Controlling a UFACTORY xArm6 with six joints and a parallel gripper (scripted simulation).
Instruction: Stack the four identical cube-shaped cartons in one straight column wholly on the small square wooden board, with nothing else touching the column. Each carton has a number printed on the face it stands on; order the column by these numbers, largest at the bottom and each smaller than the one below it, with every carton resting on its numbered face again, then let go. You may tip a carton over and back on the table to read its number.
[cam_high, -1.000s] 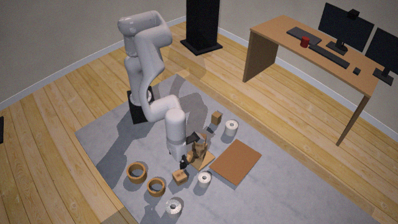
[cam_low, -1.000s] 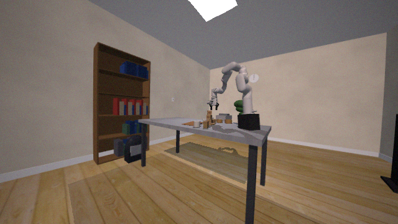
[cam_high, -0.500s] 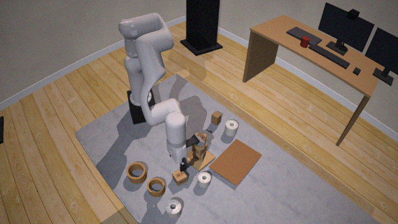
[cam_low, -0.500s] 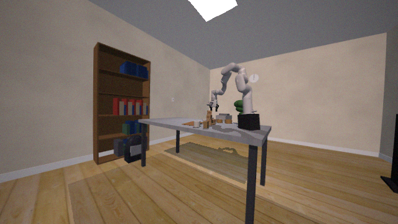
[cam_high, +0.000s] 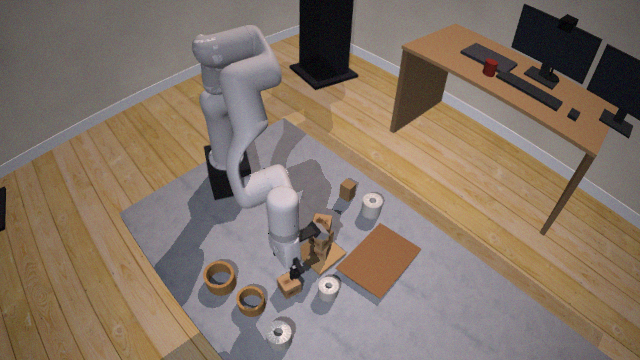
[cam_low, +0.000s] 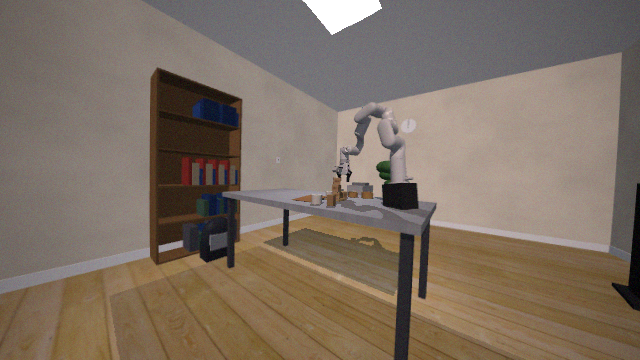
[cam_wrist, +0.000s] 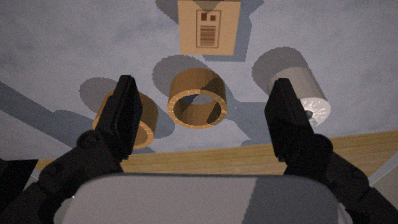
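My hand is 120 mm above the carton. Round my hand: square wooden board 150 mm to the left, 140 mm below, 60 mm behind.
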